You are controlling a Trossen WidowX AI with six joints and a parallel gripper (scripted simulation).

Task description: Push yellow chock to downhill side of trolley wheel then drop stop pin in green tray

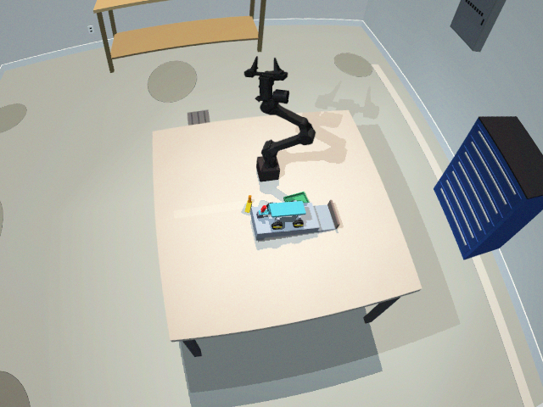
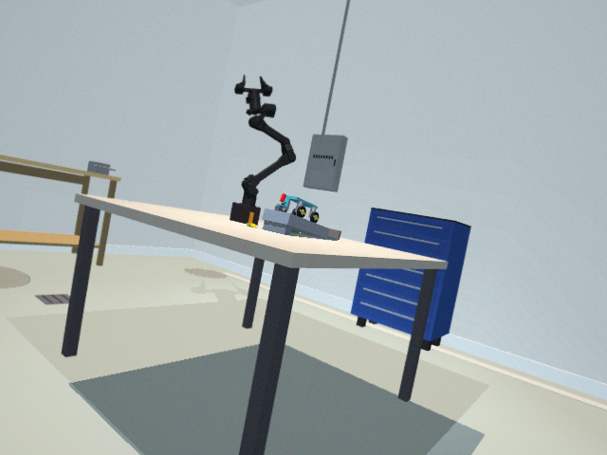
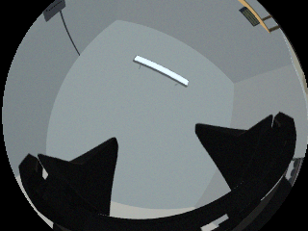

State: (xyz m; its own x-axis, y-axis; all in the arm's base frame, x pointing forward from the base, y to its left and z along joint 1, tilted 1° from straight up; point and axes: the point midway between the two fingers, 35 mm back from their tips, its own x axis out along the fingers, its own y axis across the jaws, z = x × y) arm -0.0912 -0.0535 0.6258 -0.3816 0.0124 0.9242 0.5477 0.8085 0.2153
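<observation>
The yellow chock is 730 mm below my gripper tip, 280 mm ahead of it and 110 mm to the right of it. Also, from my gripper tip: grey ramp 700 mm below, 430 mm ahead, 40 mm to the left; red-headed stop pin 620 mm below, 400 mm ahead, 80 mm to the right; trolley 640 mm below, 430 mm ahead, 30 mm to the left.
</observation>
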